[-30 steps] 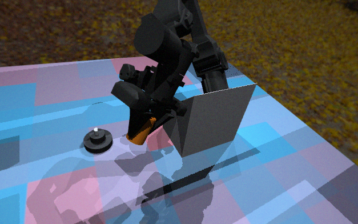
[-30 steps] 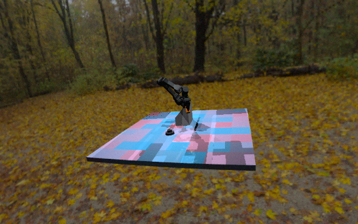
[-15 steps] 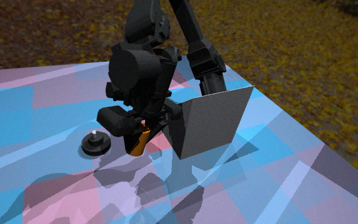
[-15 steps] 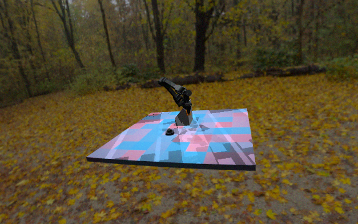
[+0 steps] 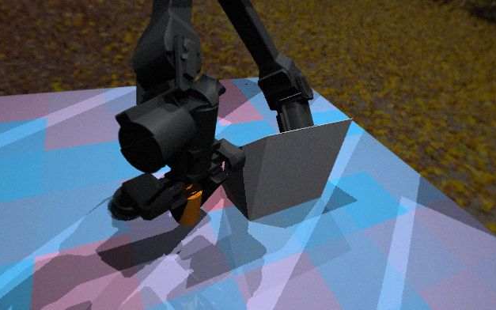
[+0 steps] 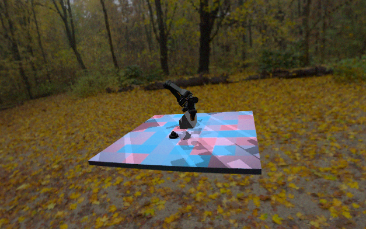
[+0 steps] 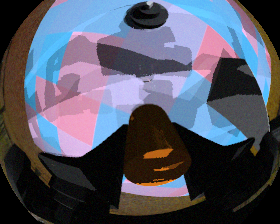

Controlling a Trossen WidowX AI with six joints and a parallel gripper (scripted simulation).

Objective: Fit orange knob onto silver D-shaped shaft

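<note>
Now: the round pedestal 90 mm ahead of my gripper tip, 170 mm to the right of it and 110 mm below it. Also, from my gripper tip: orange knob 30 mm above.
</note>
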